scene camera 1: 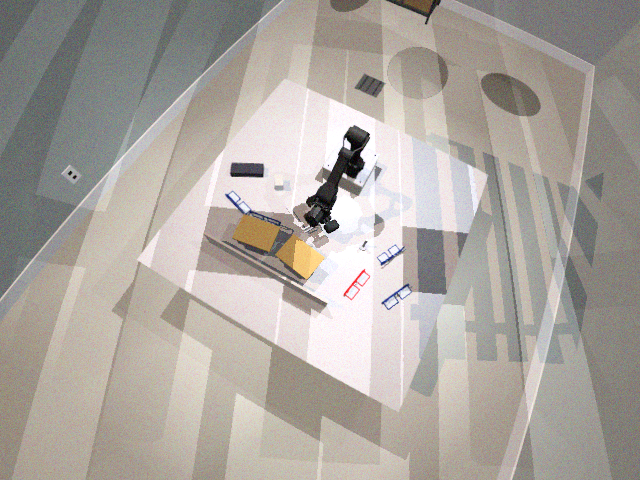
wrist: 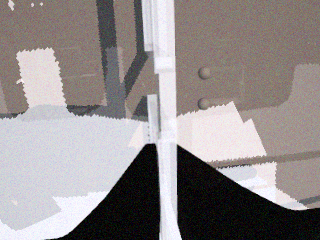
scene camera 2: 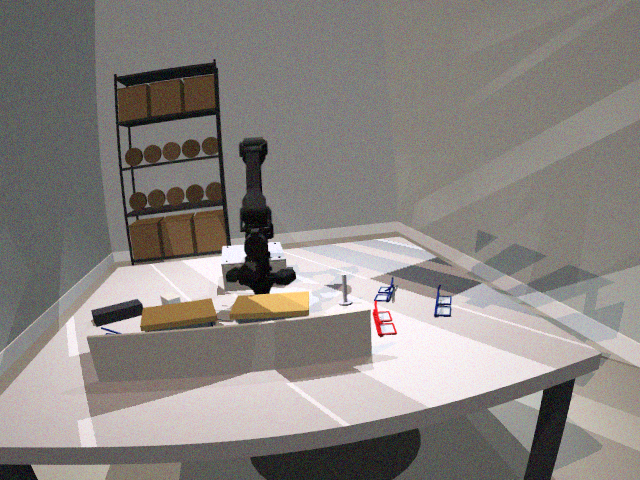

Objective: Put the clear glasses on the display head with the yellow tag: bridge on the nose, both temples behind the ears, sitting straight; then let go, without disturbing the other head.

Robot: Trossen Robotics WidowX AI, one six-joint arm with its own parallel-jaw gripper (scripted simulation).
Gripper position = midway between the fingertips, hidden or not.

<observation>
In view: my gripper (scene camera 2: 263,305), a dark box (scene camera 2: 102,316) and a long white panel (scene camera 2: 294,342).
My gripper shows as well in the wrist view (wrist: 159,153). The long white panel is seen too in scene camera 1 (scene camera 1: 296,287). The wrist view misses the dark box: it is out of frame.
</observation>
